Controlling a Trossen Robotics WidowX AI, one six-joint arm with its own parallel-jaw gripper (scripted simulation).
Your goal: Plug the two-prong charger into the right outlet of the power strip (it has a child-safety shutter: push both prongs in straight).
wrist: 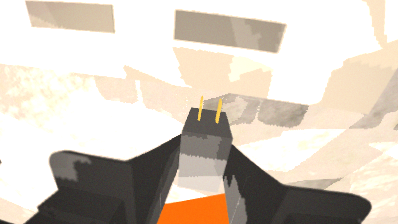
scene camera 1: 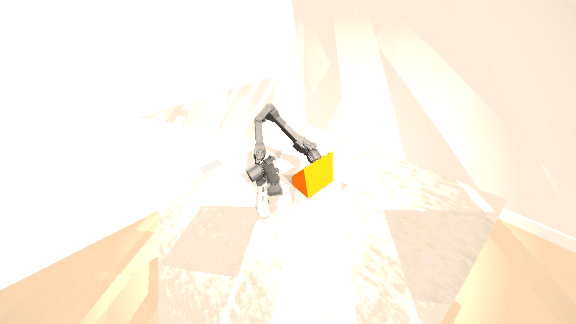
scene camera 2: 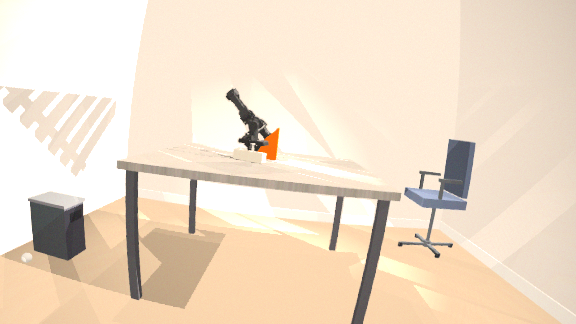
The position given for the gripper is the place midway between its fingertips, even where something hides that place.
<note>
The gripper (wrist: 203, 140) holds a grey charger (wrist: 206, 138).
</note>
